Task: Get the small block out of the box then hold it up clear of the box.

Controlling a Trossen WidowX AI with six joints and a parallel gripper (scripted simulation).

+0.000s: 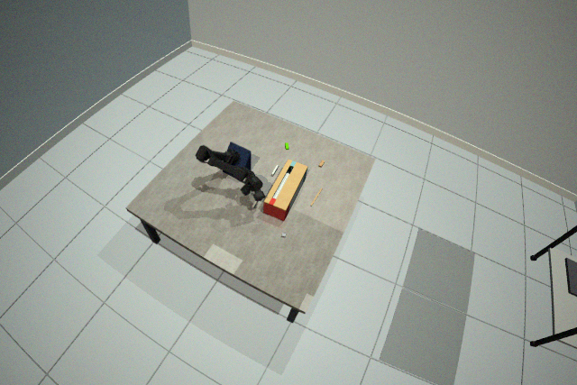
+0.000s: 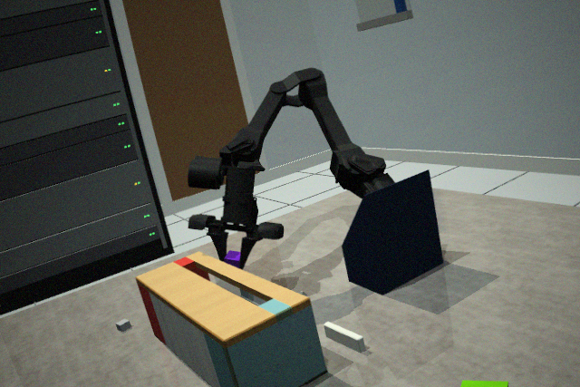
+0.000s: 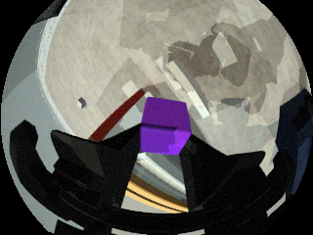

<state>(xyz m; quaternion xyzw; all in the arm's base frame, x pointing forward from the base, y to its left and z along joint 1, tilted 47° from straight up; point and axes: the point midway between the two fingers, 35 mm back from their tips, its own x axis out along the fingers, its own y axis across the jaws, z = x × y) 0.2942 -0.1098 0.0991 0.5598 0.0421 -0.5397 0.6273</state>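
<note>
My gripper tip is now 1 cm past the purple block, 1 cm to the left of it and 1 cm below it. From my gripper tip the other things lie so: box 5 cm ahead, 16 cm to the left, 2 cm below; grey cube 24 cm ahead, 10 cm to the right, 8 cm below; thin stick 27 cm ahead, 26 cm to the left, 8 cm below.
</note>
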